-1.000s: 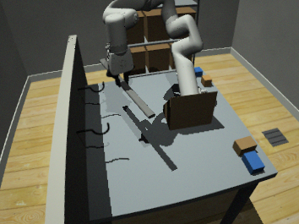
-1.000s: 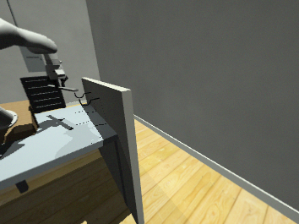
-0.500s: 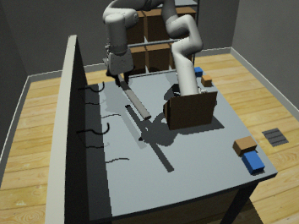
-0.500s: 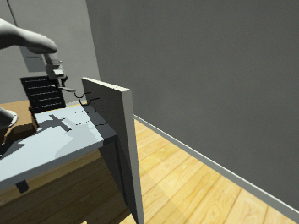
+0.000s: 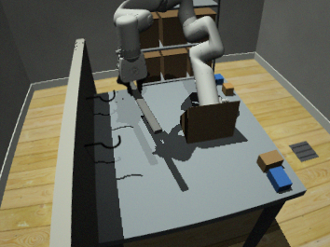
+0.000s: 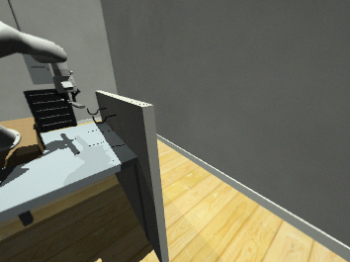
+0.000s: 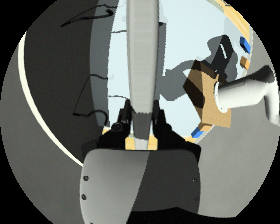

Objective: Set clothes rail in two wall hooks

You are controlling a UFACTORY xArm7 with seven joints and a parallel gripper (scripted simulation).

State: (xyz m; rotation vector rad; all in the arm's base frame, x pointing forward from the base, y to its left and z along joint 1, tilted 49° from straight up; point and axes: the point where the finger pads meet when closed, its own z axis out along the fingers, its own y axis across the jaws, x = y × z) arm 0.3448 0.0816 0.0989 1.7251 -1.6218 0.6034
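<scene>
Right now my hand is 10 mm above the clothes rail. The rest, counted from my hand: wall panel: 250 mm ahead, 10 mm to the right, 520 mm below; brown block: 490 mm behind, 310 mm to the left, 270 mm below.
</scene>
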